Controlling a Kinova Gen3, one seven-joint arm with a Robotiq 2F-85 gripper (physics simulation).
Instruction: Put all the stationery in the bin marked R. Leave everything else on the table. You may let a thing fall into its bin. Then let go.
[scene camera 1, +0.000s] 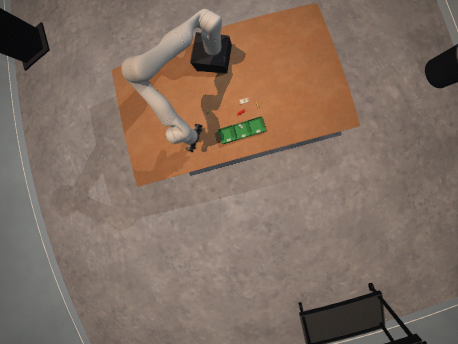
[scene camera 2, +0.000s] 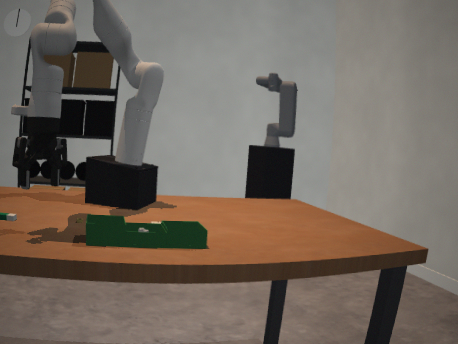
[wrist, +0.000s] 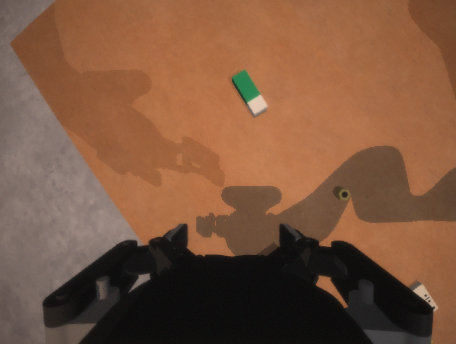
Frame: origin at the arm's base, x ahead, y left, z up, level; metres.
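Where they show: gripper, fingertip midpoint: (scene camera 2: 40, 187) (wrist: 233, 234); arm's base at its link origin: (scene camera 1: 212, 47) (scene camera 2: 128, 162).
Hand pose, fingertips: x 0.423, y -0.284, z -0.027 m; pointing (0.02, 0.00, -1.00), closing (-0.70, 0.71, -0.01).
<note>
Each offset is from my fingertips to the top centre of the thing. "spot": to the spot under its first point. Level surfaces: height alone.
My gripper (scene camera 1: 194, 138) (scene camera 2: 38, 185) (wrist: 233, 234) is open and empty, high above the table to the left of the green bins in the first scene view. A green and white eraser @(0.142 m back, 0.105 m right, 0.090 m down) (scene camera 2: 8, 216) (wrist: 248, 92) lies flat on the table, ahead of the fingers in the wrist view; the arm hides it in the first scene view. The three joined green bins @(spot: 0.064 m ahead, 0.315 m left, 0.096 m down) (scene camera 1: 257, 126) (scene camera 2: 186, 237) stand near the table's front edge. Their labels are too small to read. A small whitish thing @(0.025 m ahead, 0.232 m left, 0.081 m down) (scene camera 1: 240, 126) (scene camera 2: 143, 230) is in the middle bin.
A brass nut @(0.130 m back, 0.101 m left, 0.095 m down) (scene camera 1: 208, 113) (scene camera 2: 79, 220) (wrist: 343, 194) lies on the table @(0.103 m down) (scene camera 1: 300, 65) (scene camera 2: 300, 235). Behind the bins are a white domino-like tile @(0.100 m back, 0.309 m left, 0.096 m down) (scene camera 1: 243, 101) (wrist: 425, 296), a small red thing @(0.048 m back, 0.269 m left, 0.089 m down) (scene camera 1: 241, 112) and a small yellow thing @(0.048 m back, 0.368 m left, 0.090 m down) (scene camera 1: 257, 105). The arm's black base block (scene camera 1: 210, 64) (scene camera 2: 120, 182) stands at the back.
</note>
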